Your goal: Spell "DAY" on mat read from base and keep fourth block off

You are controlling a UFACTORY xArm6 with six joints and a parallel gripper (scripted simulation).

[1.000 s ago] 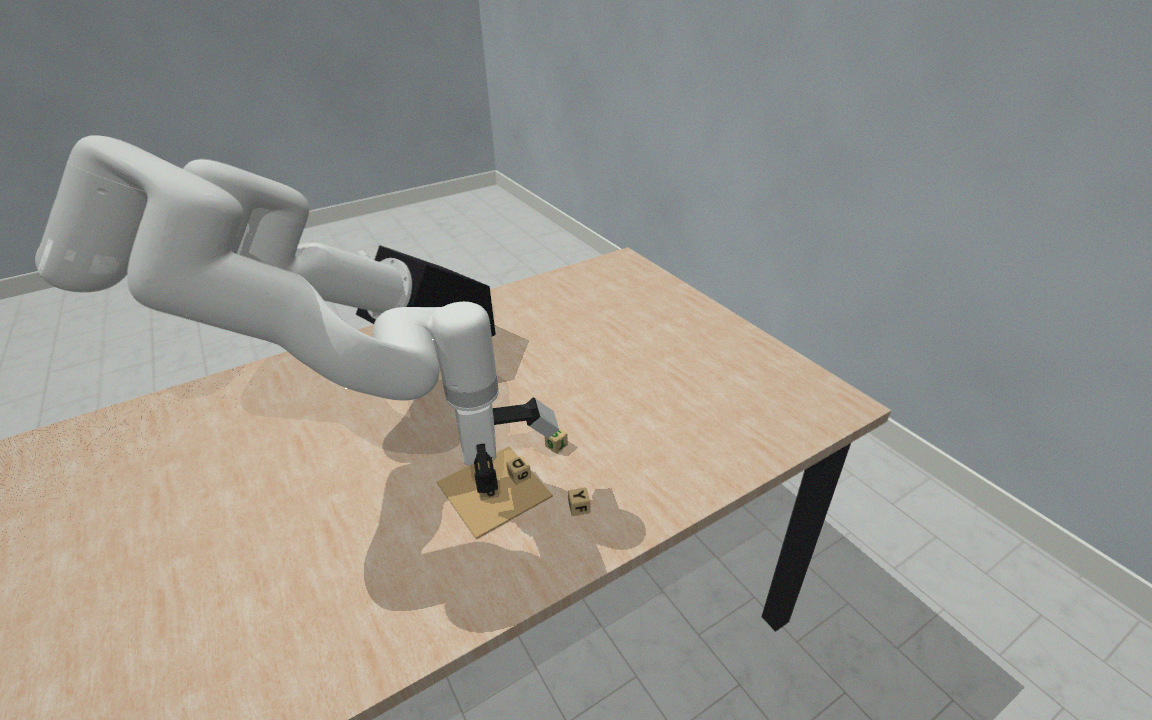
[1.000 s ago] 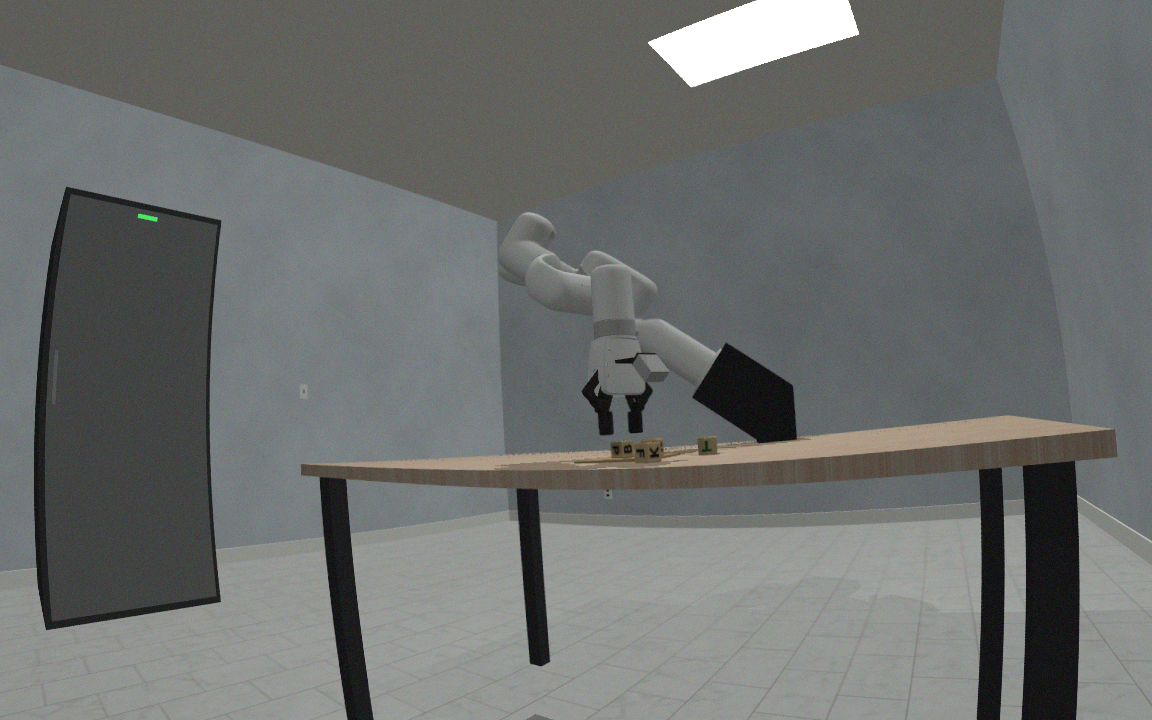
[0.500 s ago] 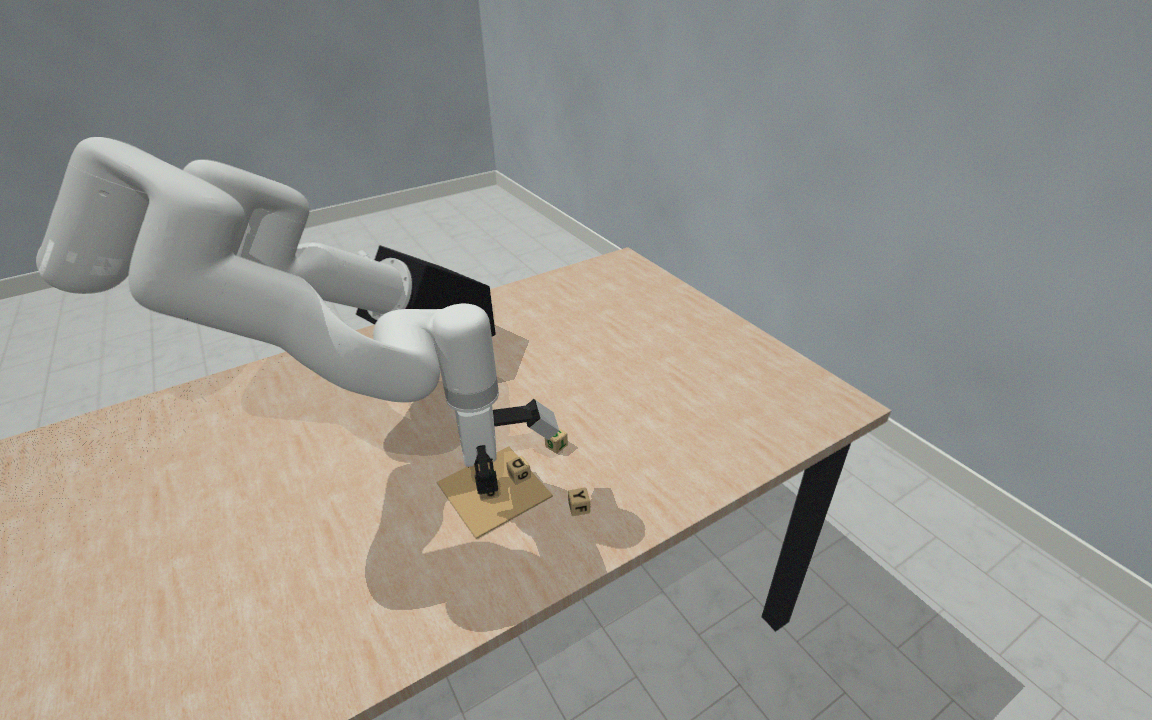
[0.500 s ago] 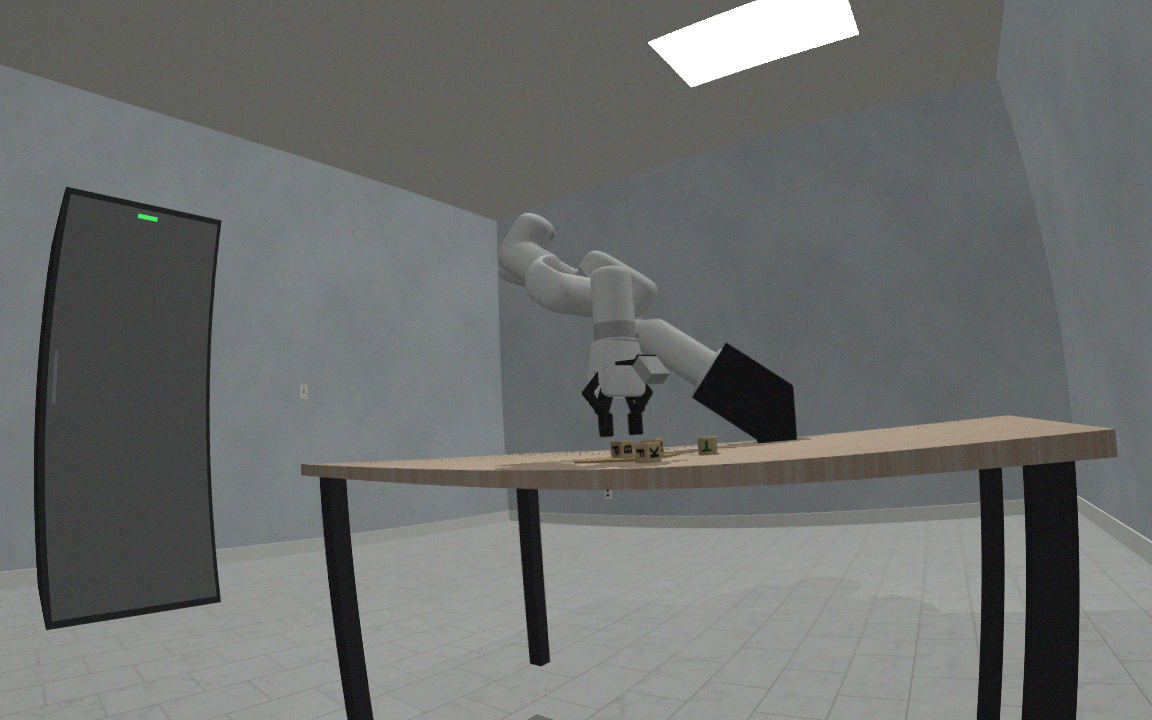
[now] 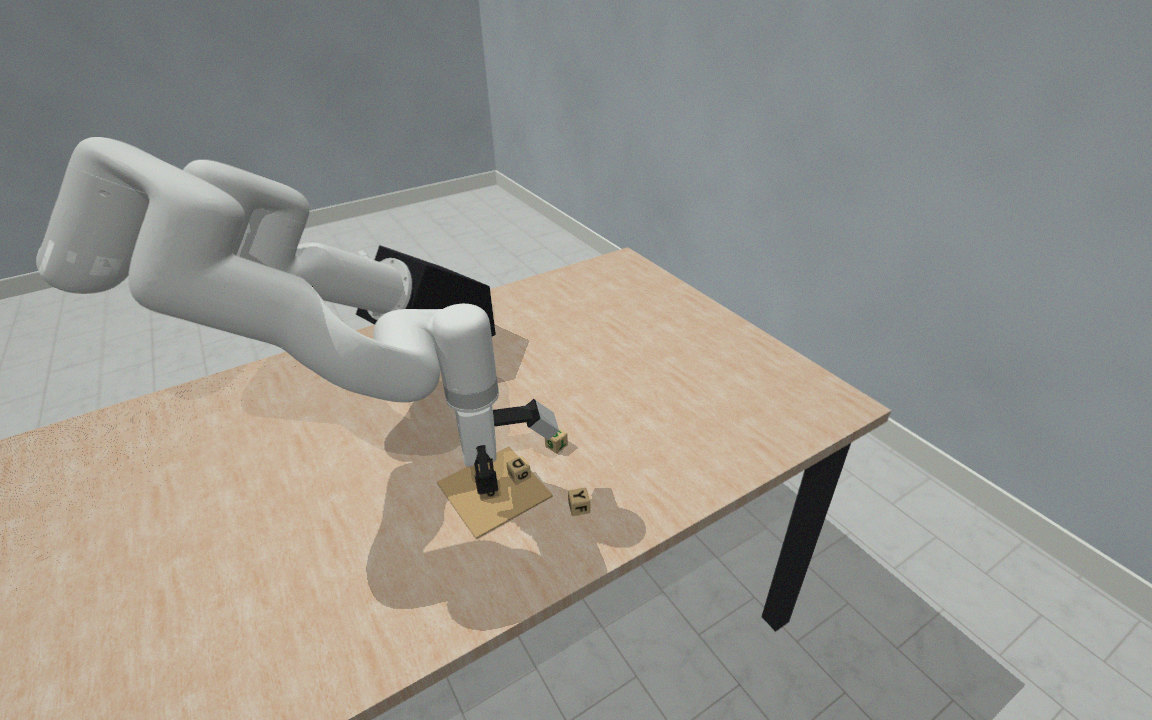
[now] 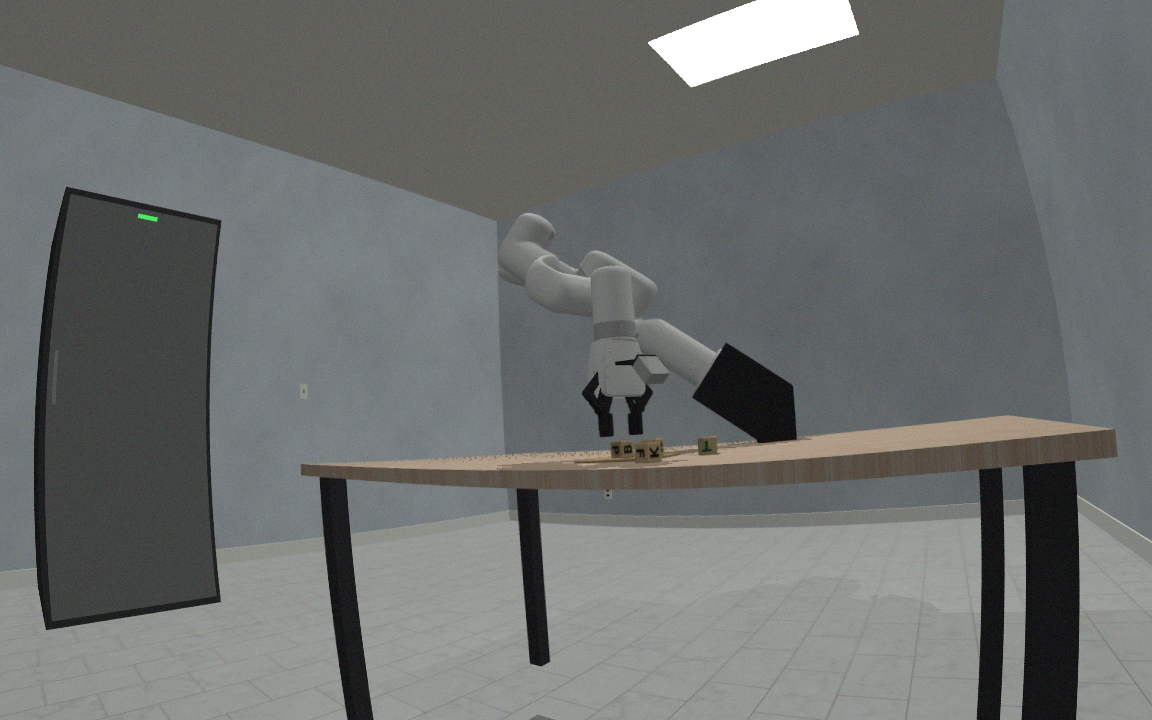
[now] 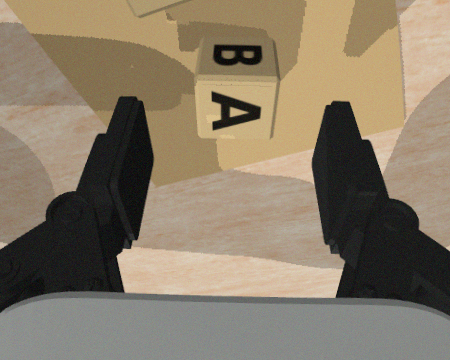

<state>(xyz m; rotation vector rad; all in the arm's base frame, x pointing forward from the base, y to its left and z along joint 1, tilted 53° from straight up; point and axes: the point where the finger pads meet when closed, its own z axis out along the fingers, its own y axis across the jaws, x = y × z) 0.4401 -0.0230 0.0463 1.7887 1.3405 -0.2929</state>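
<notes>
My hand is 10 mm to the right of the mat and 60 mm above it. The rest, counted from my hand: D block: 60 mm to the left, 40 mm below.
</notes>
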